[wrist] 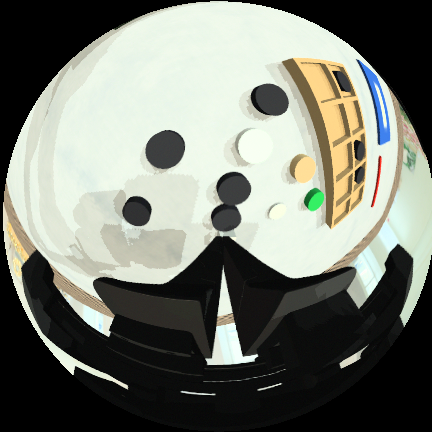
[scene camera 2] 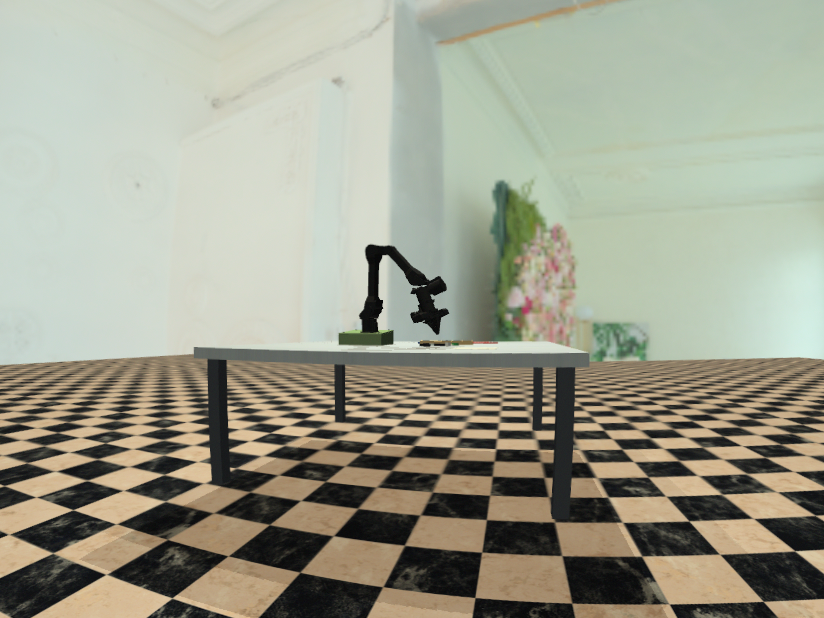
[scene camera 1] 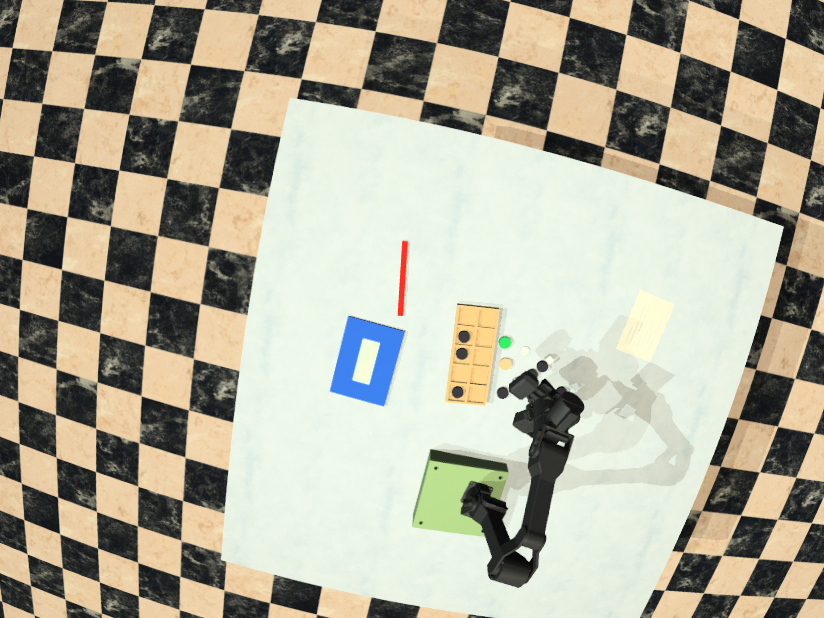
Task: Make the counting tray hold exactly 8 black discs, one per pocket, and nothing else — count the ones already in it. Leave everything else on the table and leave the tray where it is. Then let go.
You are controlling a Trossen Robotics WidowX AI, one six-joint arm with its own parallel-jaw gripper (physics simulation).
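The tan tray (scene camera 1: 479, 373) (wrist: 314, 107) has two columns of pockets. Three black discs (scene camera 1: 463, 336) (scene camera 1: 461, 353) (scene camera 1: 457, 391) sit in its left column in scene camera 1, in the second, third and last pockets from the top. Several loose black discs (wrist: 270, 99) (wrist: 165, 149) (wrist: 136, 211) (wrist: 233, 188) (wrist: 226, 217) lie on the table beside the tray; the arm hides some in scene camera 1. My gripper (scene camera 2: 436, 331) (wrist: 221, 241) is shut and empty, above the table. In the wrist view its tips show just below two discs that overlap in that view.
A green disc (scene camera 1: 505, 341) (wrist: 314, 199), a tan disc (scene camera 1: 505, 363) (wrist: 303, 168) and white discs (wrist: 254, 145) (wrist: 277, 210) lie near the tray. A small white block (scene camera 1: 550, 359), blue panel (scene camera 1: 340, 359), red bar (scene camera 1: 402, 279), paper card (scene camera 1: 645, 325) and green base (scene camera 1: 442, 498) are also present.
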